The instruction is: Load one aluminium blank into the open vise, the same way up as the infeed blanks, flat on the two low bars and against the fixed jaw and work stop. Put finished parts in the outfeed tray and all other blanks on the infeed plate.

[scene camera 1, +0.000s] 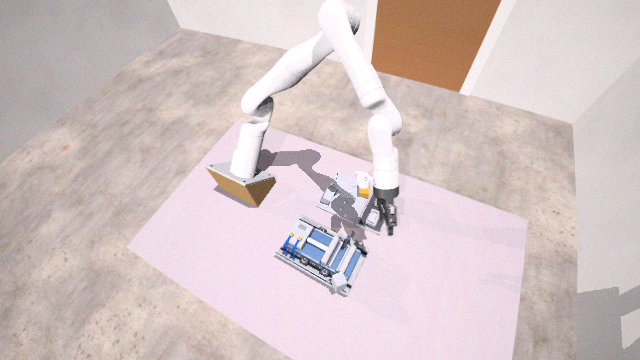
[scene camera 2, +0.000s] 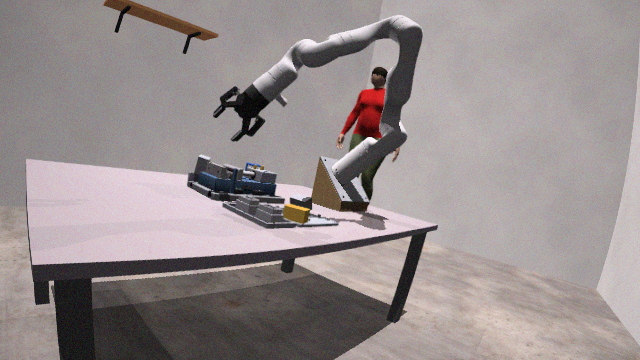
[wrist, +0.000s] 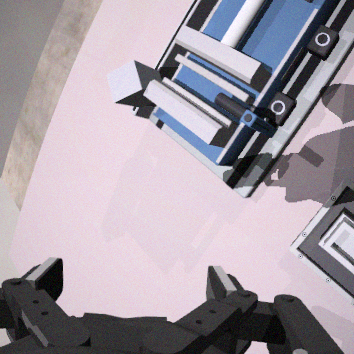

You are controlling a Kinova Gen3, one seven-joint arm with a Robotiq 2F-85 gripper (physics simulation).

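Seen in the pictures: gripper, fingertip midpoint: [scene camera 1: 386,228] [scene camera 2: 223,128] [wrist: 134,278]; arm's base, origin of the base link: [scene camera 1: 243,174] [scene camera 2: 339,174].
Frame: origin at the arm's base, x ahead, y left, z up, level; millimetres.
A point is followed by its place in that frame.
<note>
The blue vise [scene camera 1: 316,239] @[y -130, x 369, z -70 mm] [scene camera 2: 235,186] @[y -105, x 456, z -89 mm] [wrist: 287,30] @[y -110, x 383, z -70 mm] is open; no blank shows between its moving jaw [wrist: 220,52] @[y -147, x 435, z -33 mm] and fixed jaw [wrist: 182,112] @[y -158, x 502, z -33 mm], where two low bars show. The work stop [wrist: 232,103] @[y -113, x 475, z -34 mm] is a dark rod at the side of this gap. A grey blank [scene camera 1: 329,194] @[y 69, x 346, z -79 mm] [scene camera 2: 301,201] @[y 90, x 361, z -87 mm] lies on the light infeed plate [scene camera 1: 345,185] @[y 157, x 386, z -121 mm] [scene camera 2: 325,220] @[y 179, x 351, z -121 mm], and an orange block [scene camera 1: 364,192] @[y 130, x 477, z -86 mm] [scene camera 2: 296,213] @[y 168, x 486, z -99 mm] sits at its edge. The dark outfeed tray [scene camera 1: 375,229] @[y 5, x 563, z -124 mm] [wrist: 317,245] @[y 14, x 557, z -103 mm] holds two grey stepped parts. My gripper [scene camera 1: 387,225] @[y -64, x 590, z 80 mm] [scene camera 2: 226,127] @[y -64, x 590, z 80 mm] [wrist: 134,278] @[y -64, x 590, z 80 mm] is open and empty, high above the table beyond the vise's fixed-jaw end.
A tilted light grey block [scene camera 1: 339,282] @[y -252, x 503, z -19 mm] [wrist: 127,82] @[y -234, x 499, z -22 mm] stands at the vise's outer corner. Blue hoses [scene camera 1: 295,247] rise at the vise's other end. The wedge-shaped arm base [scene camera 1: 240,187] @[y -66, x 31, z 15 mm] [scene camera 2: 327,187] @[y 0, x 75, z -55 mm] stands on the table. A person in red [scene camera 2: 370,112] is behind the arm.
</note>
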